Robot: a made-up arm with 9 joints.
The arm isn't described. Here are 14 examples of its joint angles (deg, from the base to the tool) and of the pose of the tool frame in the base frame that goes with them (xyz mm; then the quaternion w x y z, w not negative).
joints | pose
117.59 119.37 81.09 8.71 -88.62 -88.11 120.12 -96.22 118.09 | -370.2 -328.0 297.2 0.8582 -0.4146 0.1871 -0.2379
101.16 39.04 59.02 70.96 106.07 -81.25 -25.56 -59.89 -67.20 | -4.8 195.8 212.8 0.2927 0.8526 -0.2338 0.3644
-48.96 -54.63 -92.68 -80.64 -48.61 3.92 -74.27 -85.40 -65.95 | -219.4 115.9 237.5 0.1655 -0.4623 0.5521 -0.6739
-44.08 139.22 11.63 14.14 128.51 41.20 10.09 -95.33 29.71 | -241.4 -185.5 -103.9 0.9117 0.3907 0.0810 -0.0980
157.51 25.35 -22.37 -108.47 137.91 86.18 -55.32 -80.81 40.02 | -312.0 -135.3 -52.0 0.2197 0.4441 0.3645 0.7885
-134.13 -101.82 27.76 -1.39 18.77 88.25 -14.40 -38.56 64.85 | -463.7 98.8 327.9 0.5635 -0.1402 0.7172 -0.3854
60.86 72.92 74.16 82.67 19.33 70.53 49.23 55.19 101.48 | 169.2 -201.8 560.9 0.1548 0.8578 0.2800 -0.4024
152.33 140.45 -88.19 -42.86 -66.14 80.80 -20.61 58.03 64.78 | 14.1 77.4 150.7 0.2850 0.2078 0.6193 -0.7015
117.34 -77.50 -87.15 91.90 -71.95 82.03 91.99 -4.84 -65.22 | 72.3 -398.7 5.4 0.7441 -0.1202 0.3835 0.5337
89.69 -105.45 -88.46 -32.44 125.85 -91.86 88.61 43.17 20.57 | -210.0 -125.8 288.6 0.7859 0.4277 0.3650 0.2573
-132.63 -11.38 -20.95 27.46 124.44 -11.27 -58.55 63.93 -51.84 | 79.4 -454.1 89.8 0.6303 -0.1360 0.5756 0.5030
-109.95 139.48 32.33 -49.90 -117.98 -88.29 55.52 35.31 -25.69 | -192.6 -171.3 -37.5 0.7789 -0.1250 -0.4245 -0.4444
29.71 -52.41 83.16 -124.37 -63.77 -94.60 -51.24 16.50 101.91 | -51.2 194.8 226.1 0.6254 0.3534 0.3152 -0.6202
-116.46 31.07 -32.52 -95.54 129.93 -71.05 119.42 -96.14 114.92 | -378.3 -80.5 -169.1 0.5365 -0.2874 -0.0336 -0.7928
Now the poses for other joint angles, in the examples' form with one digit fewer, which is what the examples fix.
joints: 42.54 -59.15 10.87 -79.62 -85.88 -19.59 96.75 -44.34 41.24
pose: -336 -65 64 0.543 -0.446 0.081 -0.707
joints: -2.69 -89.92 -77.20 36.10 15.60 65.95 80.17 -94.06 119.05
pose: -27 -368 419 0.595 -0.455 0.435 0.499
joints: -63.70 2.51 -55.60 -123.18 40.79 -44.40 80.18 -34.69 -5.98
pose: 53 -281 -123 0.549 0.086 -0.152 0.817
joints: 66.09 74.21 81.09 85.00 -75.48 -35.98 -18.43 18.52 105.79
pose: 263 -237 272 0.486 -0.390 -0.543 0.563
